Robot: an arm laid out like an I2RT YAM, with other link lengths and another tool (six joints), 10 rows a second.
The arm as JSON. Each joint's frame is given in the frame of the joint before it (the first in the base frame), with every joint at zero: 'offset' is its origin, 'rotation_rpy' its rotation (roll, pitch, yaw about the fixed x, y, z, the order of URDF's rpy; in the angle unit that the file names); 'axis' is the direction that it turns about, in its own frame. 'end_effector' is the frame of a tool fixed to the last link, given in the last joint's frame.
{
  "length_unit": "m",
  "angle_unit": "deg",
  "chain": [
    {
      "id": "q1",
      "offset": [
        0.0,
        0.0,
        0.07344
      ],
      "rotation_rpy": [
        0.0,
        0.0,
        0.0
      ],
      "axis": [
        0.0,
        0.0,
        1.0
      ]
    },
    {
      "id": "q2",
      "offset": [
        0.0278,
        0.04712,
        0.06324
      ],
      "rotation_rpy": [
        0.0,
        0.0,
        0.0
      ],
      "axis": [
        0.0,
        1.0,
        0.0
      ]
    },
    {
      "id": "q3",
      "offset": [
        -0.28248,
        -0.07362,
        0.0
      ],
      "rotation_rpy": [
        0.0,
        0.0,
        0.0
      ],
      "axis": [
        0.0,
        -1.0,
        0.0
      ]
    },
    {
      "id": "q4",
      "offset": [
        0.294,
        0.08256,
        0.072
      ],
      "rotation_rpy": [
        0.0,
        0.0,
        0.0
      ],
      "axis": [
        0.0,
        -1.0,
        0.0
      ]
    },
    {
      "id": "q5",
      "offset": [
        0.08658,
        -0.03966,
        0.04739
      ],
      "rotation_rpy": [
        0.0,
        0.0,
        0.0
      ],
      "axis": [
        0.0,
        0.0,
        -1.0
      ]
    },
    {
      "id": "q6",
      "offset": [
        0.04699,
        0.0,
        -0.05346
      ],
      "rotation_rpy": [
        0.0,
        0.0,
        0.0
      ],
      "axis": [
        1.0,
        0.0,
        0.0
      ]
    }
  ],
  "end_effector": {
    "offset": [
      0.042,
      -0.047,
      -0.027
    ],
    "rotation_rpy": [
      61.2,
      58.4,
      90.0
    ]
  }
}
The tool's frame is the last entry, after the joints.
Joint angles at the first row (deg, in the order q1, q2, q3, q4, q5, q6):
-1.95 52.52 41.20 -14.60 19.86 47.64
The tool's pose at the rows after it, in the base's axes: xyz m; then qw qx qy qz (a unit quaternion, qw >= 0):
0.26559 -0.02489 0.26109 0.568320 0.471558 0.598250 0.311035
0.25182 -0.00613 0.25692 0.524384 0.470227 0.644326 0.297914
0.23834 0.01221 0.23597 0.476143 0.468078 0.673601 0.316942
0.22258 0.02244 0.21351 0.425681 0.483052 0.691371 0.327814
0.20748 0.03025 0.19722 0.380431 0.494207 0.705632 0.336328
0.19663 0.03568 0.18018 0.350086 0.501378 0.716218 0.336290
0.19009 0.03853 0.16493 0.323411 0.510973 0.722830 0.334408
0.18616 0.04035 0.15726 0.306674 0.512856 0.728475 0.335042
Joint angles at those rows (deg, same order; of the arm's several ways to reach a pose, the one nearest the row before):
0.34 55.85 49.32 -31.11 18.80 44.08
4.73 56.92 51.02 -38.69 19.60 44.87
7.99 56.08 48.07 -40.90 16.30 46.29
9.17 55.35 44.87 -43.15 12.22 48.28
10.06 54.55 42.37 -45.30 8.40 49.55
11.02 54.35 39.58 -45.69 6.42 50.49
11.15 55.08 37.41 -45.42 4.42 51.09
11.31 55.46 36.29 -45.36 3.06 51.00

